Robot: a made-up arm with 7 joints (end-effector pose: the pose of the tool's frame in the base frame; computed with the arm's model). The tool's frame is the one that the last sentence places.
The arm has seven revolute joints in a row. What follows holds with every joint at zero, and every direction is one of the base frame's. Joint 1 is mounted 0.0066 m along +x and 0.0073 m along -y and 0.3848 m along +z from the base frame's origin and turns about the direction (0.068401, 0.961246, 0.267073), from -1.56 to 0.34 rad. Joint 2 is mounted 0.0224 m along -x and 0.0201 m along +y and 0.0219 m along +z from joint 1 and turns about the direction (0.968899, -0.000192, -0.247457), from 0.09 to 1.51 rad. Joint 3 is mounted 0.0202 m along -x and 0.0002 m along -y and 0.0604 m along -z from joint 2 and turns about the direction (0.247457, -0.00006, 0.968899), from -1.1 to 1.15 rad. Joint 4 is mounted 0.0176 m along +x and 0.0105 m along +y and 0.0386 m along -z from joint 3 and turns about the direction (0.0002, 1, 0.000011), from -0.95 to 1.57 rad. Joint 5 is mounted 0.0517 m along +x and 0.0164 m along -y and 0.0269 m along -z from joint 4 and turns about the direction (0.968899, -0.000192, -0.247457), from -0.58 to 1.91 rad. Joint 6 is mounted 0.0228 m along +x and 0.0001 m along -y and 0.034 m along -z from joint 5 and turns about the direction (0.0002, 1, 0.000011), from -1.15 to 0.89 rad. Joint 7 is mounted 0.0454 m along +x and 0.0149 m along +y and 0.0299 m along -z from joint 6 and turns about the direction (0.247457, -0.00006, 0.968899), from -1.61 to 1.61 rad. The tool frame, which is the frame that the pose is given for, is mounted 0.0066 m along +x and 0.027 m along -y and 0.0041 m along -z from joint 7; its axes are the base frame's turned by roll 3.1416, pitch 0 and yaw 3.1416 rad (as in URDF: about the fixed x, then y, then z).
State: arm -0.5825 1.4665 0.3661 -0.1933 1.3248 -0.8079 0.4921
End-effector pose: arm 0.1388 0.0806 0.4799 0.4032 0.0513 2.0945
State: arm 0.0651 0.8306 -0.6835 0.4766 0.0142 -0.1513 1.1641
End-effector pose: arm 0.0301 0.1115 0.1676 0.3292 -2.5466 -1.7370
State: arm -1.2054 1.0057 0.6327 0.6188 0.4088 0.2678 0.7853
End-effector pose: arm 0.1475 0.2325 0.4179 -1.9444 1.5097 0.7411
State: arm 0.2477 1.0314 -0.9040 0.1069 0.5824 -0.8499 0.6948
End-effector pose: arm -0.0180 0.0370 0.2045 1.3975 2.3960 0.6112
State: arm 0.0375 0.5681 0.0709 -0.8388 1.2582 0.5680 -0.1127
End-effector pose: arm 0.1162 0.0934 0.3760 -0.4170 1.8646 2.0969
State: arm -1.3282 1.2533 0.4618 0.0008 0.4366 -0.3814 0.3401
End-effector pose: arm 0.0817 0.1265 0.5456 -0.7477 0.6587 1.0936
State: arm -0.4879 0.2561 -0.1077 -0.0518 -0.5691 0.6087 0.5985
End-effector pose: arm 0.1658 -0.0352 0.2469 0.3349 -2.9277 0.0931
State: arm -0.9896 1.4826 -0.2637 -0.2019 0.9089 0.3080 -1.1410
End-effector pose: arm 0.1269 0.1039 0.4695 -0.2456 -1.3297 -2.3941
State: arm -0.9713 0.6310 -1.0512 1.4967 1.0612 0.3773 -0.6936
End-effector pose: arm 0.1340 0.1481 0.2846 -0.5377 -0.5671 -1.6331
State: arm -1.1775 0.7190 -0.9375 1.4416 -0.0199 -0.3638 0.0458
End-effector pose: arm 0.1708 0.1367 0.2520 -0.4008 -2.4635 -1.7710
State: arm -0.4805 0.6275 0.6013 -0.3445 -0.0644 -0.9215 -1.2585
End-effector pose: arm 0.1187 0.1123 0.3982 0.9887 1.1928 1.5652
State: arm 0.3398 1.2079 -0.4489 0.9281 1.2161 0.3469 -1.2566
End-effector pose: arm 0.0032 0.2090 0.3315 -0.5564 0.1264 -0.6360
